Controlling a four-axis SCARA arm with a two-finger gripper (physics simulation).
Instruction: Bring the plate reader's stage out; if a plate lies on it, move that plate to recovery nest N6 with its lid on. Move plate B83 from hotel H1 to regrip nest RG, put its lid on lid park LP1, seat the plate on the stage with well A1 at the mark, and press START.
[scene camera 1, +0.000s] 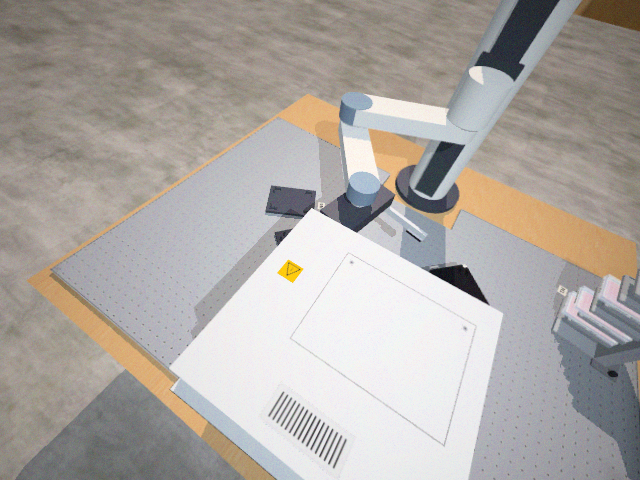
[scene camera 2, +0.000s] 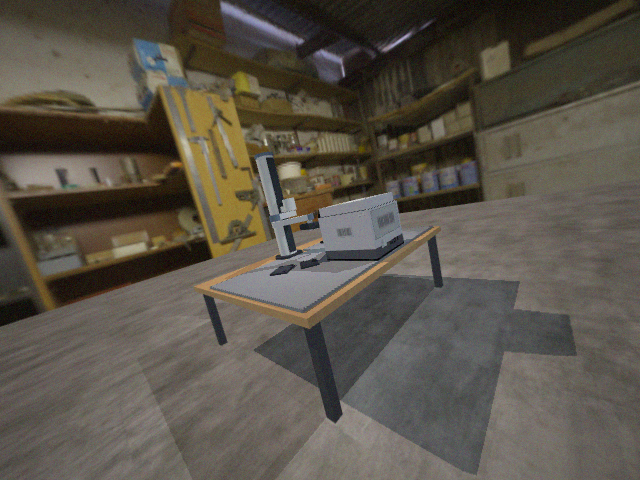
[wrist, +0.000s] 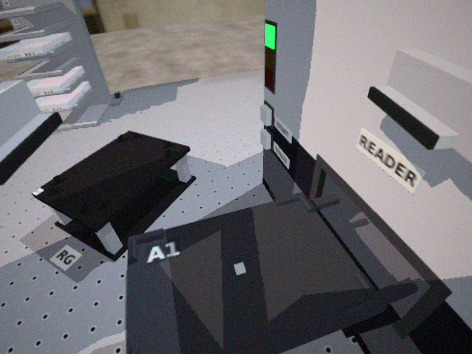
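Note:
The reader's stage is out in the wrist view, dark, marked A1 at its near left corner, with no plate on it. My gripper is open and empty, its fingers wide apart above the stage, turned at an angle to it. Regrip nest RG is a black raised platform on pale posts, with nothing on top. Hotel holds several lidded pinkish plates; their labels are too small to read, so B83 cannot be picked out. Two pale buttons sit on the reader's front edge.
The white reader fills much of the table and shows a green light. A dark flat nest stands beyond it, another is partly hidden. The arm's column stands at the table edge.

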